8 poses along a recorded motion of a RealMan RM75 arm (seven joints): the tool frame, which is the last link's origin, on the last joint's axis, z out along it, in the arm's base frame.
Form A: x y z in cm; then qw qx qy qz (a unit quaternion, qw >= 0).
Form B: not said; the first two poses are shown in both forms.
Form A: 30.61, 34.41, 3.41, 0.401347, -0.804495, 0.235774, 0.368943
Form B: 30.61, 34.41, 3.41, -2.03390, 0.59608, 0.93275
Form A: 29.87, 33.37, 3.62, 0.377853, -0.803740, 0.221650, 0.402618
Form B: 29.87, 33.37, 3.62, -2.05447, 0.56657, 1.02915
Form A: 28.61, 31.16, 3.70, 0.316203, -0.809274, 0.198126, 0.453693
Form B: 28.61, 31.16, 3.70, -2.13102, 0.52172, 1.19469
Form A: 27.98, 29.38, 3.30, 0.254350, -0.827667, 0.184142, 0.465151
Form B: 27.98, 29.38, 3.30, -2.24843, 0.50024, 1.26362
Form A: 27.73, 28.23, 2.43, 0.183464, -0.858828, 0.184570, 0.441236
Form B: 27.73, 28.23, 2.43, -2.42228, 0.52057, 1.24448
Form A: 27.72, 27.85, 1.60, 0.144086, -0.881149, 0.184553, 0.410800
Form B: 27.72, 27.85, 1.60, -2.53990, 0.53197, 1.18413
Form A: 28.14, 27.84, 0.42, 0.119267, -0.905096, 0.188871, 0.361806
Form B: 28.14, 27.84, 0.42, -2.64592, 0.55214, 1.05769
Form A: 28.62, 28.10, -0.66, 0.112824, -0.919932, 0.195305, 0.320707
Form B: 28.62, 28.10, -0.66, -2.69926, 0.57306, 0.94102
